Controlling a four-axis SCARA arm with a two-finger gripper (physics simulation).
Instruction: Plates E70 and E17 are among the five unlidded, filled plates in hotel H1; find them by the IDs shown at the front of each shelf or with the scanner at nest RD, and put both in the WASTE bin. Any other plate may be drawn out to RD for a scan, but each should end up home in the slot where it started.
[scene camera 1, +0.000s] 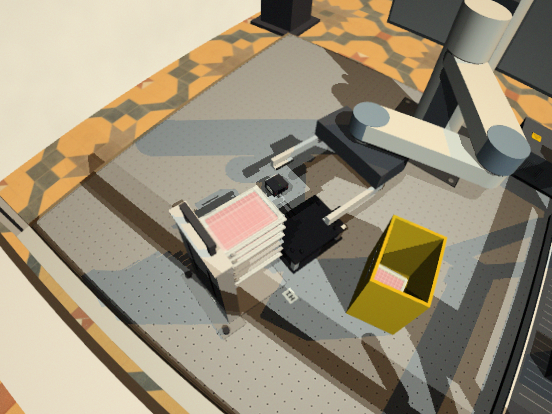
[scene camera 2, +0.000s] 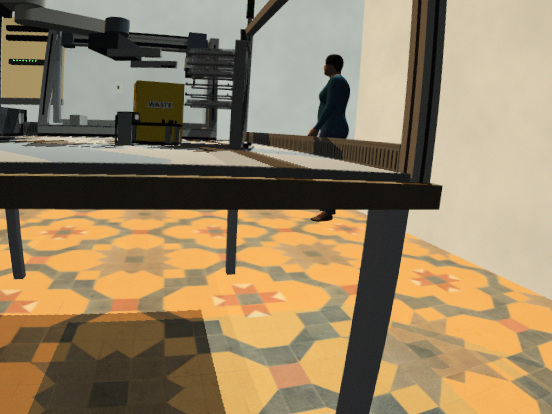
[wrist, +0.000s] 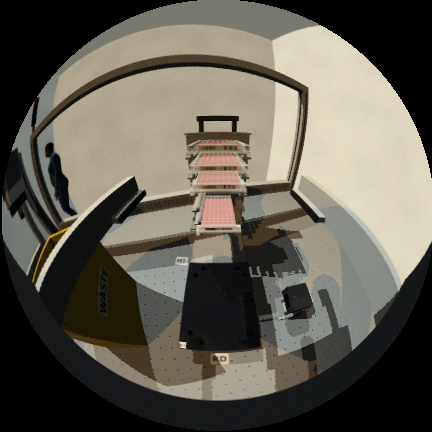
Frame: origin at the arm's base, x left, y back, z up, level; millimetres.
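Where they show: gripper, fingertip midpoint: (scene camera 1: 298, 190) (scene camera 2: 169, 59) (wrist: 217, 180).
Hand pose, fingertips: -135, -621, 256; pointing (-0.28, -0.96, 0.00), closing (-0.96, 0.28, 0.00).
Each offset is from my fingertips to the top centre of the thing, as dx, dy, dz. "spot": to the spot under its first point.
My gripper (scene camera 1: 306, 190) (scene camera 2: 144, 58) (wrist: 217, 180) is open and empty, with its fingers wide apart above the near side of nest RD, facing hotel H1. Hotel H1 (scene camera 1: 215, 263) (scene camera 2: 240, 95) (wrist: 217, 136) holds a stack of pink-filled plates; the top plate @(-37, -124, +25) (scene camera 1: 242, 218) (wrist: 217, 145) and the lowest visible plate @(-37, -124, -116) (wrist: 218, 212) sit in line between the fingers in the wrist view. Front labels are small; the top one looks like E01, the others are hard to read. The yellow WASTE bin @(+245, +33, -43) (scene camera 1: 384, 305) (scene camera 2: 160, 120) (wrist: 120, 300) holds a pink plate @(+247, +34, -223) (scene camera 1: 390, 278).
The black nest RD @(+13, +46, -174) (scene camera 1: 312, 232) (wrist: 220, 305) lies in front of the hotel. The small black scanner @(-114, +96, -160) (scene camera 1: 276, 185) (wrist: 297, 298) stands beside it. The hotel's handle @(spot: -54, -204, +79) (scene camera 1: 197, 227) (wrist: 217, 118) rises above the stack. A person (scene camera 2: 334, 100) (wrist: 59, 175) stands beyond the table.
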